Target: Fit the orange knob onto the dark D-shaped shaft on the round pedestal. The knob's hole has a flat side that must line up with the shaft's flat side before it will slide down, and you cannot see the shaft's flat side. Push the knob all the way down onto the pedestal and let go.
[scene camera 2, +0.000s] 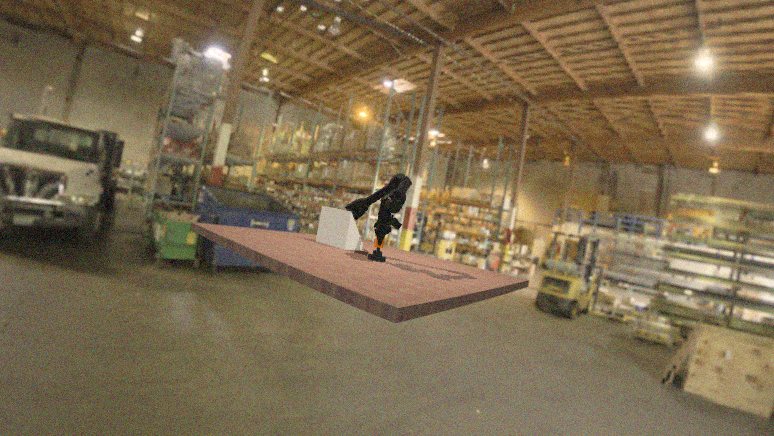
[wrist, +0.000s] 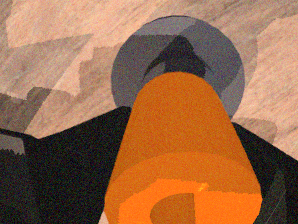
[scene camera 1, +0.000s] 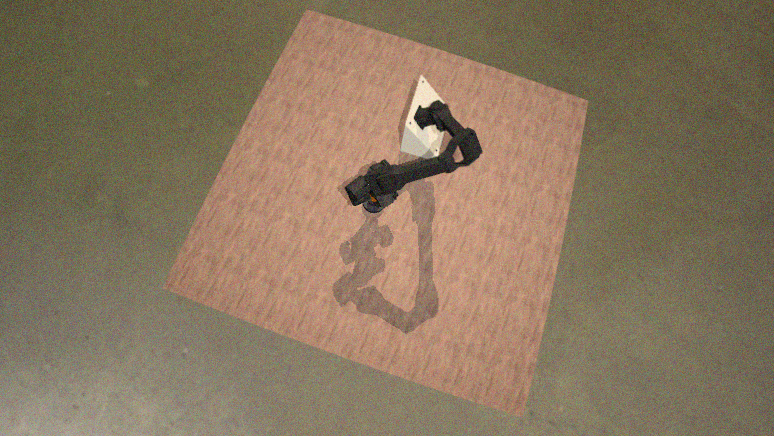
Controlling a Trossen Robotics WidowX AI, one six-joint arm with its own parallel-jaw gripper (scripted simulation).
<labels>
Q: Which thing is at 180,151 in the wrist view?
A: An orange knob.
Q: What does the gripper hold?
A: An orange knob.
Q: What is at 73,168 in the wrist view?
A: The gripper.
</labels>
